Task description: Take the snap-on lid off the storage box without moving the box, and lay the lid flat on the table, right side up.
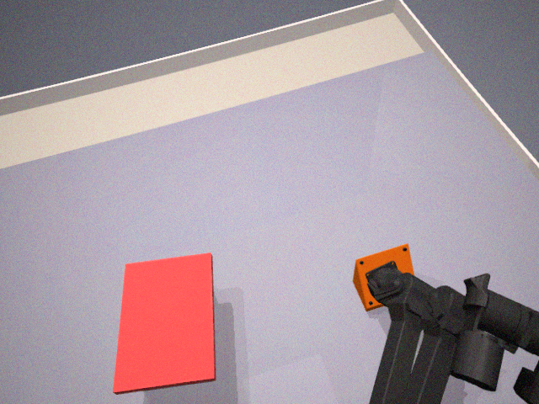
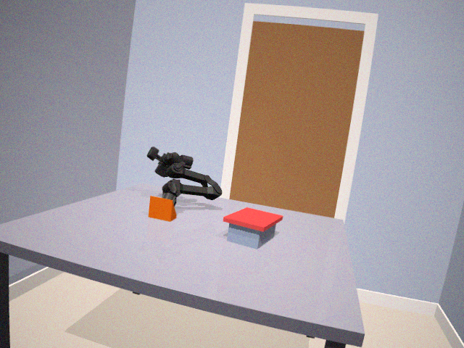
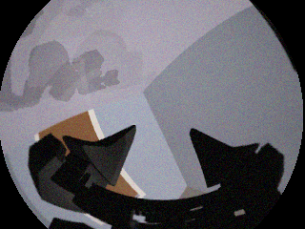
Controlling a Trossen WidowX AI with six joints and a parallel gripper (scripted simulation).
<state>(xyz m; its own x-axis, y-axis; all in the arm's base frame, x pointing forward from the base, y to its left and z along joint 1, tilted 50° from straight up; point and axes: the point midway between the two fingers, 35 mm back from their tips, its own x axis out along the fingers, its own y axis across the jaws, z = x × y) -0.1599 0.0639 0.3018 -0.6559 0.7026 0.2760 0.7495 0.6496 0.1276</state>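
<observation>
Now: the red lid 59 cm ahead of my gripper tip, 38 cm to the right of it and 11 cm below it. Also, from my gripper tip: storage box 59 cm ahead, 38 cm to the right, 16 cm below.
</observation>
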